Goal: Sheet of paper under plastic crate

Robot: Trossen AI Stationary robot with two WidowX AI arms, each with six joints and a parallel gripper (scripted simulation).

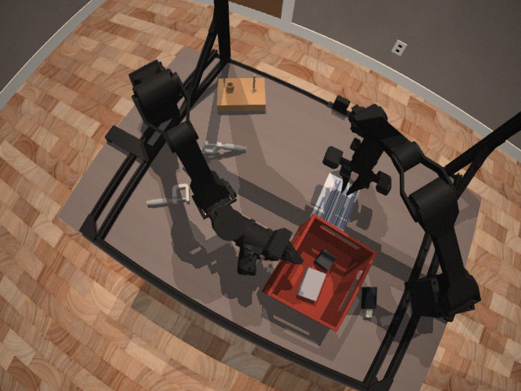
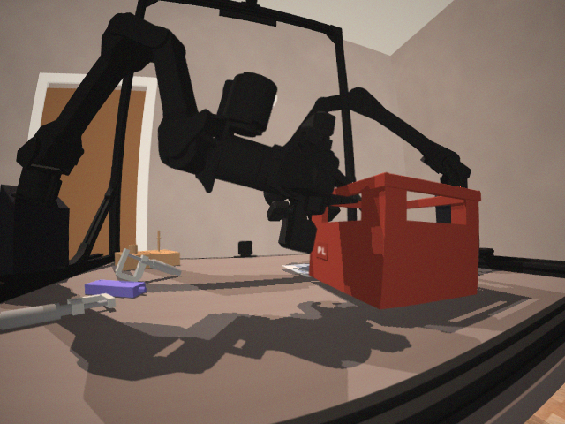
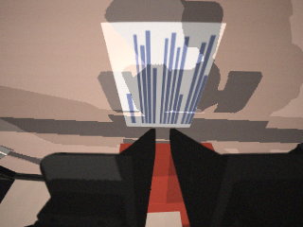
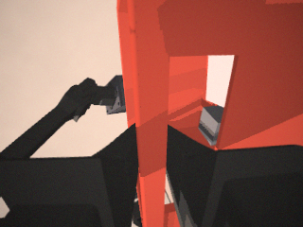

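Right now my left hand is 20 mm short of the paper and 100 mm above it. From my left hand the other things lie so: dark block (190 mm ahead, 60 mm to the left, 70 mm below); grey box (260 mm ahead, 70 mm to the left, 70 mm below); red plastic crate (240 mm ahead, 60 mm to the left, 20 mm below).
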